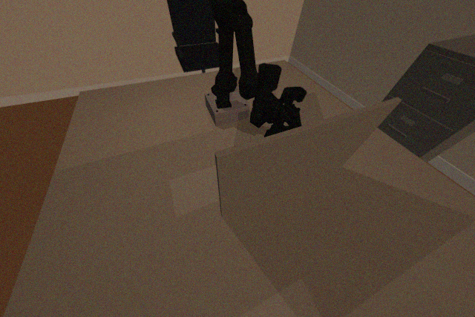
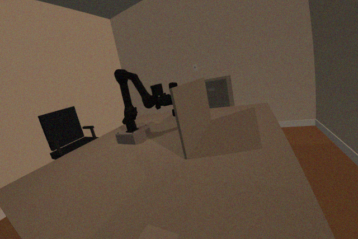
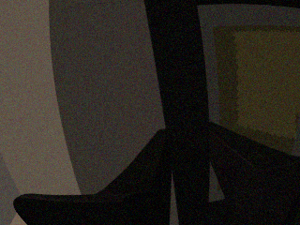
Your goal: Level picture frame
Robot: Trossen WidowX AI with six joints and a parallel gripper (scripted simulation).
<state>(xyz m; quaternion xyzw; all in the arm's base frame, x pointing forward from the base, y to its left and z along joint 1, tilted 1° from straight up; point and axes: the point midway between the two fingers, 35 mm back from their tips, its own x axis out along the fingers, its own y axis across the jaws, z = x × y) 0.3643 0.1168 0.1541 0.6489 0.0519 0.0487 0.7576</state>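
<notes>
The picture frame is 5 cm below my gripper tip and 1 cm ahead of it. From my gripper tip the other things lie so: wall panel (7 cm below, 2 cm ahead, 1 cm to the left).
</notes>
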